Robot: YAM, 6 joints.
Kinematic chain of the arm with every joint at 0, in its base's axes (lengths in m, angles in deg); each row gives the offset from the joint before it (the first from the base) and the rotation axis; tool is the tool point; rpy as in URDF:
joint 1: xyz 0 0 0.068 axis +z
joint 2: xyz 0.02 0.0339 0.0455 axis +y
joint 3: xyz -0.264 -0.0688 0 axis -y
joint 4: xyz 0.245 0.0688 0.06 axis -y
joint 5: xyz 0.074 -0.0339 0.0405 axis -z
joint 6: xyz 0.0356 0 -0.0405 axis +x
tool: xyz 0 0 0 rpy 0 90 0
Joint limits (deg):
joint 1: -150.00..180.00
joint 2: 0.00..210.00
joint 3: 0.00..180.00
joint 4: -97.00..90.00
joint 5: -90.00..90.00
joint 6: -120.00..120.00
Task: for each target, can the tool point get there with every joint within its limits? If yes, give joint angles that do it. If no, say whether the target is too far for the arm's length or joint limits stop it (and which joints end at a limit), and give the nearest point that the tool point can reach.
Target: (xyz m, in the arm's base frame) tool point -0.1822 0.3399 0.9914
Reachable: no: too far | nearest point -0.1231 0.2297 0.6912 | short by 0.325 m
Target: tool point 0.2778 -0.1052 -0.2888
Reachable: yes | joints -15.09 192.83 96.16 -1.20 55.33 -98.46
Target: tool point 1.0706 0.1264 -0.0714
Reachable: no: too far | nearest point 0.6321 0.0746 0.0058 | short by 0.448 m
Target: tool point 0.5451 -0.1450 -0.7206
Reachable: no: too far | nearest point 0.3836 -0.1020 -0.3486 | short by 0.408 m
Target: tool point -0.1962 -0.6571 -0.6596
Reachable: no: too far | nearest point -0.1295 -0.4336 -0.3175 | short by 0.414 m
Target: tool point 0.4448 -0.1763 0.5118
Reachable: yes | joints -21.83 128.31 138.51 43.84 -2.80 -83.12
